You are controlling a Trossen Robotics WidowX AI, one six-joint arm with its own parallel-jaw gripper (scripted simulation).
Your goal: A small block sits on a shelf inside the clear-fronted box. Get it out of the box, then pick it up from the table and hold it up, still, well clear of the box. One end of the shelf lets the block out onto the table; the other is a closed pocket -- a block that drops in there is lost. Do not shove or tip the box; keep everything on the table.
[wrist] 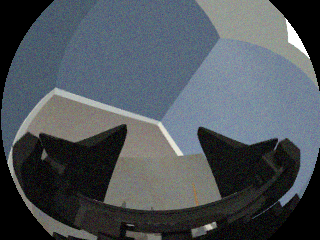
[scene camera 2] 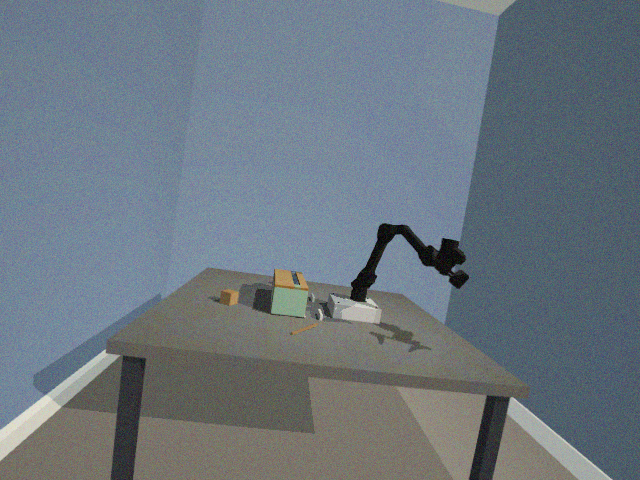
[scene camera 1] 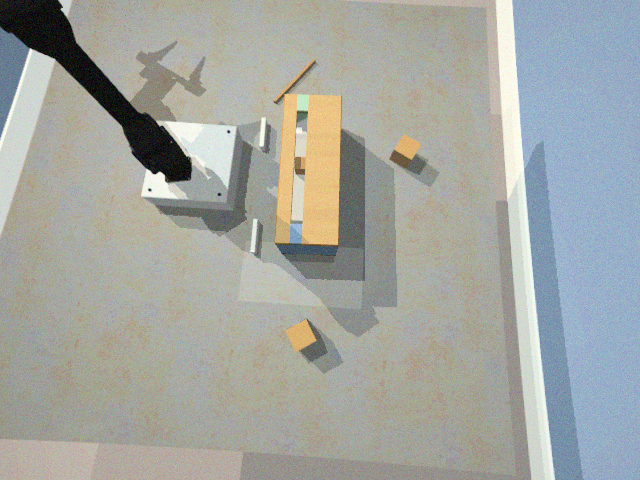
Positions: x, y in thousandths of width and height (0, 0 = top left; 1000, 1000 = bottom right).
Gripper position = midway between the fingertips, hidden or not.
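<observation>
The gripper (scene camera 2: 691, 559), (wrist: 511, 540). A box (scene camera 1: 480, 461), (scene camera 2: 449, 622).
</observation>
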